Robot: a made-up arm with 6 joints.
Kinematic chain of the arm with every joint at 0, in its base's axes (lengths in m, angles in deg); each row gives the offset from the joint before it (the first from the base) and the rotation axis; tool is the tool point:
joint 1: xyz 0 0 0.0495 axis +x
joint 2: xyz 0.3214 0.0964 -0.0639 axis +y
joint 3: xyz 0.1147 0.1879 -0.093 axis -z
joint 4: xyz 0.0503 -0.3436 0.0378 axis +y
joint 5: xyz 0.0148 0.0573 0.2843 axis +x
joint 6: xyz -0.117 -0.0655 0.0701 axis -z
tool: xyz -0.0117 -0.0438 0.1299
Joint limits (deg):
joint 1: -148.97..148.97
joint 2: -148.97..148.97
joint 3: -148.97..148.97
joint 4: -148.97..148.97
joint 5: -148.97..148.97
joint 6: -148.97..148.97
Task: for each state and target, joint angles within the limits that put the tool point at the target. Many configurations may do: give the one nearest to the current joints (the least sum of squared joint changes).
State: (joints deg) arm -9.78 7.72 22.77 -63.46 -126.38 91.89
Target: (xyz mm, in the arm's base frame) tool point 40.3 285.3 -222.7
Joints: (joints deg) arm -19.12 18.59 28.84 -87.31 -78.04 80.41
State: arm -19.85 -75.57 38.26 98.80 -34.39 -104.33
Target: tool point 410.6 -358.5 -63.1
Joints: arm -15.41 -61.58 76.51 107.09 -8.02 -96.41
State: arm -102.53 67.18 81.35 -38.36 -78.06 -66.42
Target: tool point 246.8 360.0 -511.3
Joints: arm -66.70 55.80 75.74 -71.20 -49.42 -58.74
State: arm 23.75 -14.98 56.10 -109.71 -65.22 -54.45
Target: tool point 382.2 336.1 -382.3
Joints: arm 2.90 -30.85 30.28 -126.80 -80.50 -57.32
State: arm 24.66 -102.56 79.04 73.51 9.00 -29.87
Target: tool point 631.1 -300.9 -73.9
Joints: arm 14.58 -92.58 59.83 131.93 0.85 -29.81
